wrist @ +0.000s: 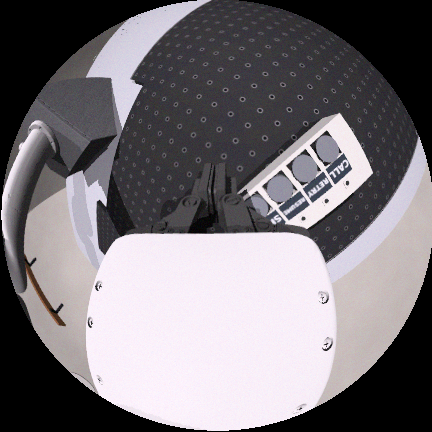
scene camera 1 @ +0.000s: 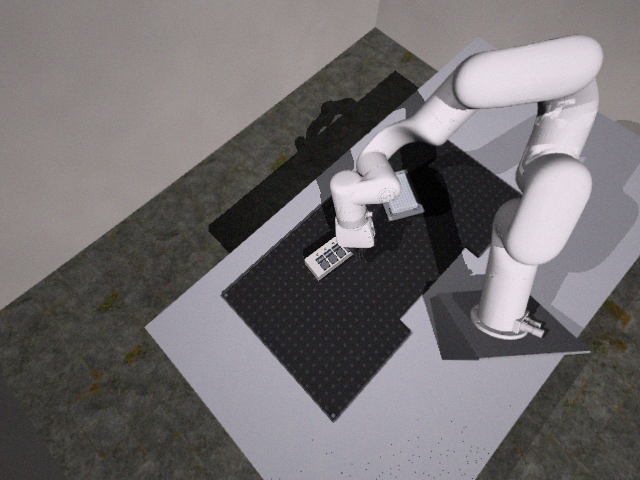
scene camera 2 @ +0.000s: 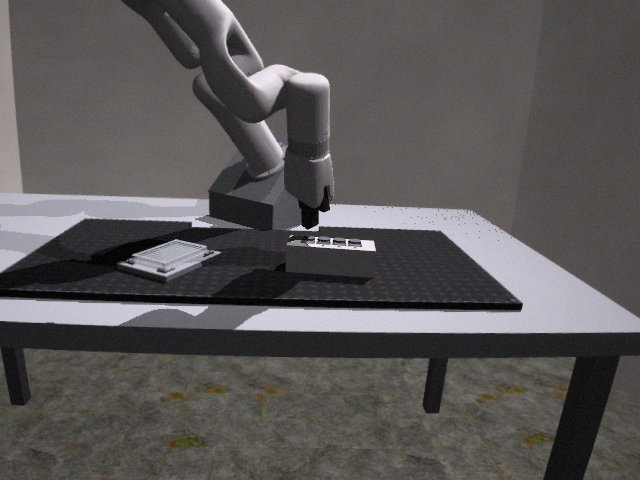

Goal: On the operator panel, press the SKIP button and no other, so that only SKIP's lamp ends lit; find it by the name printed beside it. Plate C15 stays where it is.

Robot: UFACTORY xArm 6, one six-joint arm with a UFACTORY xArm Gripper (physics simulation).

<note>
In view: the gripper point(scene camera 2: 310, 225), a plate C15 point(scene camera 2: 177, 252) and an operator panel point(scene camera 2: 302, 256).
The gripper is seen too in the wrist view point(wrist: 216, 177) and in scene camera 1 point(scene camera 1: 359, 257). The operator panel shows as well in the wrist view point(wrist: 334, 181) and in scene camera 1 point(scene camera 1: 313, 262). The wrist view does not show the plate C15, which is hidden by the gripper.
</note>
